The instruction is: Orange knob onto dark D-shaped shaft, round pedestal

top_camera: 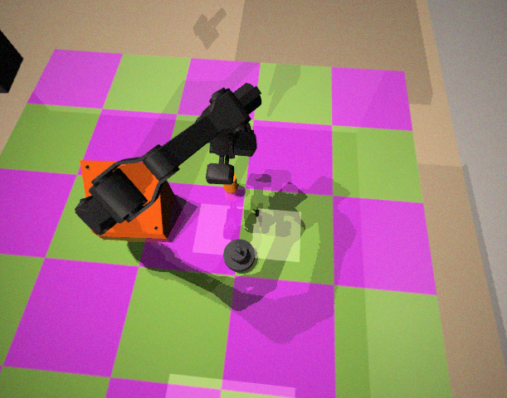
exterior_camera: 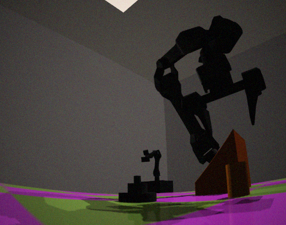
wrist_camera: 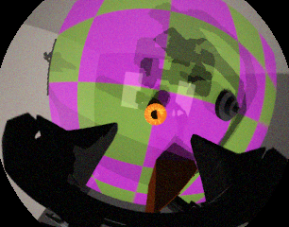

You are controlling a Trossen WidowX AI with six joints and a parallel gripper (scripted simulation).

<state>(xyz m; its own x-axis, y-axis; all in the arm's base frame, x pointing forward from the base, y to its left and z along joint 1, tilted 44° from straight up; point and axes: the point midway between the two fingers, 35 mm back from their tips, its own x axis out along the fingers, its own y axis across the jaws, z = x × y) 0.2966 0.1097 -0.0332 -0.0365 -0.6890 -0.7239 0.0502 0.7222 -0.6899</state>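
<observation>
Right now the orange knob is 90 mm below my gripper tip. Also, from my gripper tip: dark round pedestal 210 mm to the right, 90 mm below, 40 mm ahead.
</observation>
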